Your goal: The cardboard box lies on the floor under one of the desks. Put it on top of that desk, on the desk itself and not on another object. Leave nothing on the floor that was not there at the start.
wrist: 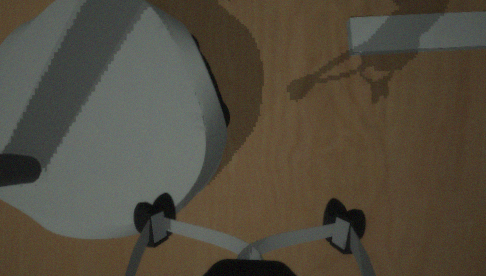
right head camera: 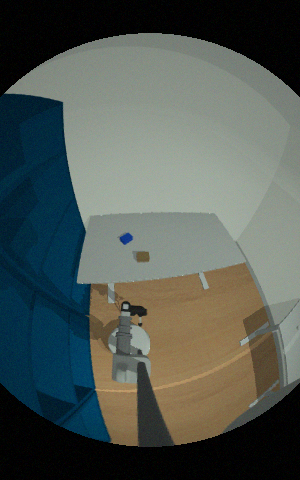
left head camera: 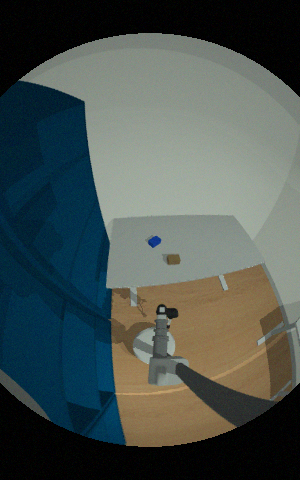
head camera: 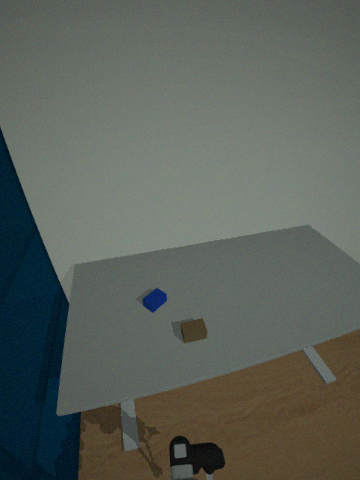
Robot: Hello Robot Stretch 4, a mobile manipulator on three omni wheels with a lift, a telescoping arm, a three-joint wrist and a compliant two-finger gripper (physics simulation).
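Places are measured from the robot's base along level axes (x ahead, y left, z up), in millimetres.
Where they show: gripper, fingertip midpoint: (wrist: 248,213) (left head camera: 166,318) (head camera: 205,474).
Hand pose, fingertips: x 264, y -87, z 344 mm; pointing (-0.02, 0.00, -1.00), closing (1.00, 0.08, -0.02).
Each offset is from my fingertips to the top centre of the thing. "spot": to the spot under its first point. Level surfaces: height alone.
The brown cardboard box @(dx +388, dy +2, dz +398 mm) (head camera: 194,331) (left head camera: 173,259) (right head camera: 143,257) rests on the grey top of the desk @(dz +349 mm) (head camera: 260,285) (left head camera: 215,237) (right head camera: 190,237), towards its front edge and left of its middle. It touches no other object. My gripper (left head camera: 168,324) (right head camera: 140,322) (wrist: 248,213) is open, its two fingertips wide apart with bare floor between them. It is clear of the desk's front edge, over the wooden floor close to my base, and apart from the box. In the head camera view, the fingers are mostly cut off by the bottom edge.
A blue block @(dx +564, dy +151, dz +393 mm) (head camera: 155,300) (left head camera: 154,241) (right head camera: 126,238) lies on the desk, behind and left of the box. A tall blue structure (head camera: 30,325) (left head camera: 60,240) stands along the left. A pale desk foot @(spot: dx +296, dy +350, dz -347 mm) (head camera: 130,425) (wrist: 425,32) reaches out over the floor. My white round base (wrist: 140,125) is beside the gripper.
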